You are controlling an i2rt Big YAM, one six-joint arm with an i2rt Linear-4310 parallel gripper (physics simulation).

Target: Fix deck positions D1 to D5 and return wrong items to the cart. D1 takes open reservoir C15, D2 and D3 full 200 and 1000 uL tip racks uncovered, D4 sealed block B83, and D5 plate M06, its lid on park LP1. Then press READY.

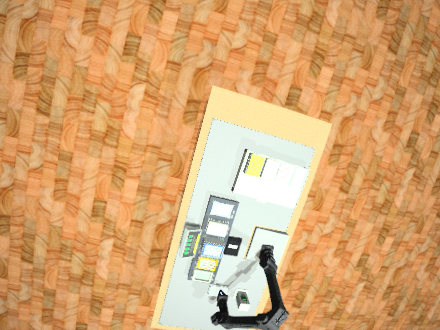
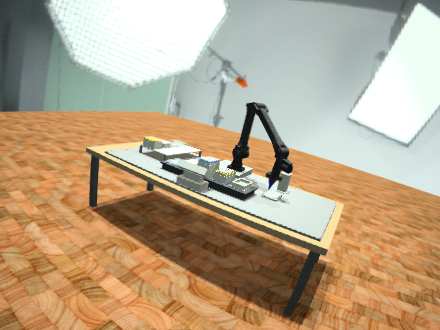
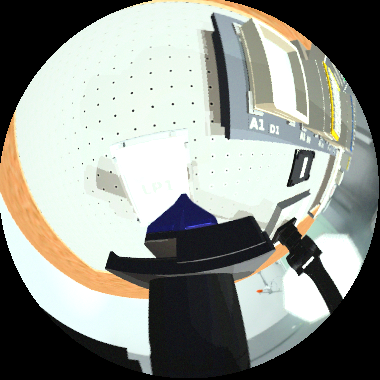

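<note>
My gripper is shut on nothing, and its blue tip hangs just above the near edge of the white pad marked LP1. I cannot tell whether a lid lies on the pad. The dark deck lies to the left. An open pale reservoir sits at D1. Then come a yellow-rimmed tip rack, a blue-rimmed tip rack and two pale items. The READY box with a green button stands right of my gripper.
The cart at the table's far end carries a yellow-topped rack and pale items. A status panel stands left of the deck. A black block lies right of it. The arm's base is on a grey pedestal.
</note>
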